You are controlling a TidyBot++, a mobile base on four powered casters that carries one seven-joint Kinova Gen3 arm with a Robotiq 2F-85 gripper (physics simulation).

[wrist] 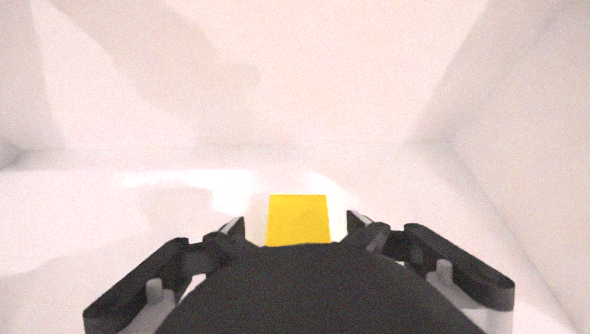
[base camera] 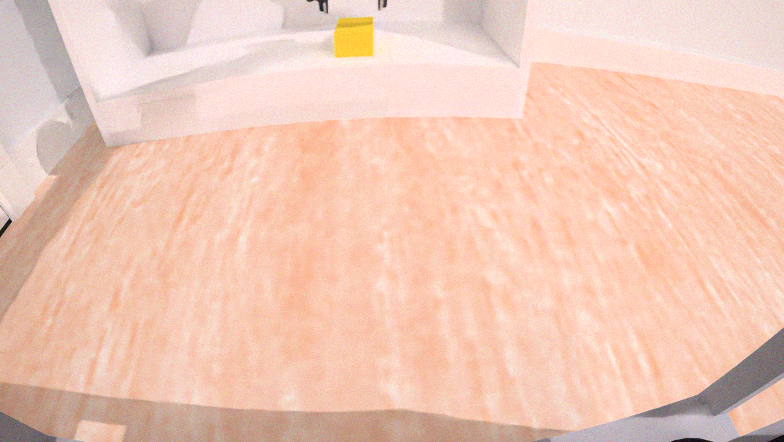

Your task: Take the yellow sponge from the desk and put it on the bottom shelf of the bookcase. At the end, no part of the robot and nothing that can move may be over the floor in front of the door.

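Places are measured from the arm's base along level axes (x down, y back, z left), in metres.
Pixels of known places: gripper, fingertip midpoint: (wrist: 296, 224) (base camera: 353, 8).
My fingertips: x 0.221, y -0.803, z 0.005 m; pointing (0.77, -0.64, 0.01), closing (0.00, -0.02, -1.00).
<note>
Behind a point stands the place of what it marks.
The yellow sponge (base camera: 354, 38) @(x 0.263, y -0.748, z 0.004 m) (wrist: 298, 220) @(x 0.251, y -0.818, z 0.003 m) rests on the white bottom shelf (base camera: 439, 46) @(x 0.296, y -0.793, z -0.144 m) (wrist: 165, 210) @(x 0.296, y -0.855, z 0.178 m) of the bookcase (base camera: 318, 96) @(x 0.349, y -0.707, z 0.065 m), near its front edge. My gripper (base camera: 354, 6) @(x 0.221, y -0.803, z 0.005 m) (wrist: 296, 224) @(x 0.221, y -0.803, z 0.005 m) is open and empty. In the base camera view its two fingertips show at the top edge, above the sponge and apart from it. In the wrist view the sponge shows beyond and between the spread fingers, its near part hidden by the dark gripper body. The desk and the door do not clearly show.
The bookcase's side panels (base camera: 502, 32) @(x 0.266, y -0.808, z -0.265 m) (wrist: 530, 140) @(x 0.213, y -0.885, z -0.266 m) stand on both sides of the shelf. A wall (base camera: 658, 27) @(x 0.252, y -1.014, z -0.806 m) runs to the right and another wall (base camera: 32, 82) @(x 0.235, y -0.735, z 0.649 m) to the left. Wooden floor (base camera: 384, 247) @(x 0.396, y -0.419, z -0.023 m) lies before the bookcase. Grey parts of the base show at the bottom corners.
</note>
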